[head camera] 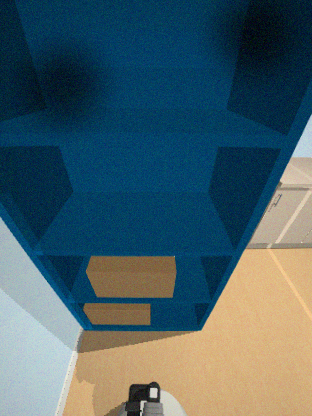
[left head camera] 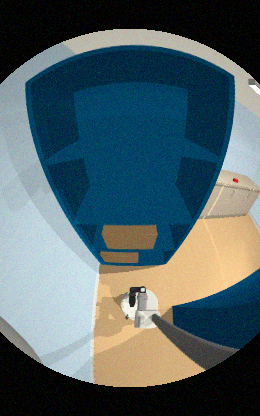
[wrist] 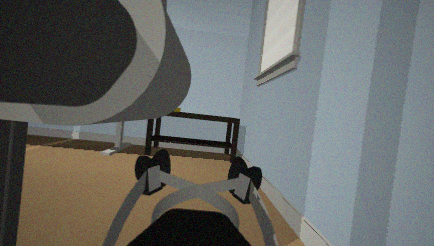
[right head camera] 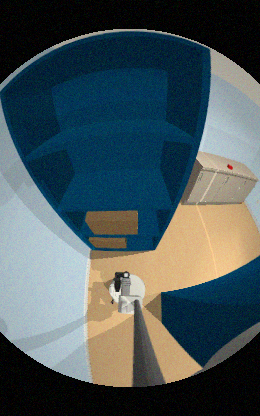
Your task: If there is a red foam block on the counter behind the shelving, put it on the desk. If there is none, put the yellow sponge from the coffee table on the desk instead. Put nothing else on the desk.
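Frame: origin at the robot's base, x back, y down, z right, level; centimetres.
Seen in the pictures: gripper, fingertip midpoint: (left head camera: 131, 319) (wrist: 199, 167) (right head camera: 116, 304).
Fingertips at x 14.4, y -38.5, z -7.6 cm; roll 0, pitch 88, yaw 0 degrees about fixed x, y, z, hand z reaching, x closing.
A point is followed by its place in that frame.
A small red block (left head camera: 235, 180) {x -145.0, y -90.8, z 165.5 cm} (right head camera: 230, 167) {x -144.7, y -90.7, z 166.7 cm} lies on top of the beige counter (head camera: 285, 217) {x -135.1, y -49.8, z 120.6 cm} (left head camera: 230, 200) {x -137.4, y -51.4, z 171.0 cm} (right head camera: 220, 187) {x -137.2, y -50.4, z 160.0 cm}, to the right of the tall blue shelf; its material cannot be told. In the wrist view, a bit of yellow (wrist: 177, 110) {x 257.5, y -43.6, z 30.4 cm}, the sponge by its colour, shows on the dark coffee table (wrist: 207, 118) {x 231.8, y -39.1, z -3.6 cm}, mostly hidden by a grey robot part. A pale desk leg (wrist: 119, 136) {x 239.1, y -11.0, z 83.0 cm} stands left of that table; the desk top is hidden. My gripper (wrist: 199, 167) {x 14.4, y -38.5, z -7.6 cm} is open with no object between its fingertips, far from block and sponge.
A tall blue shelf unit (head camera: 140, 220) {x -72.4, y -96.2, z -9.5 cm} (left head camera: 132, 200) {x -74.0, y -96.3, z -11.0 cm} (right head camera: 115, 190) {x -69.5, y -96.3, z -7.6 cm} with two brown boxes stands close ahead. Another blue unit (left head camera: 220, 312) {x 8.9, y -91.4, z 42.2 cm} (right head camera: 215, 310) {x 8.9, y -107.7, z 42.2 cm} stands at the lower right. A light blue wall (head camera: 30, 310) {x -37.7, y -70.7, z -56.5 cm} runs along the left, and floor shows between the units.
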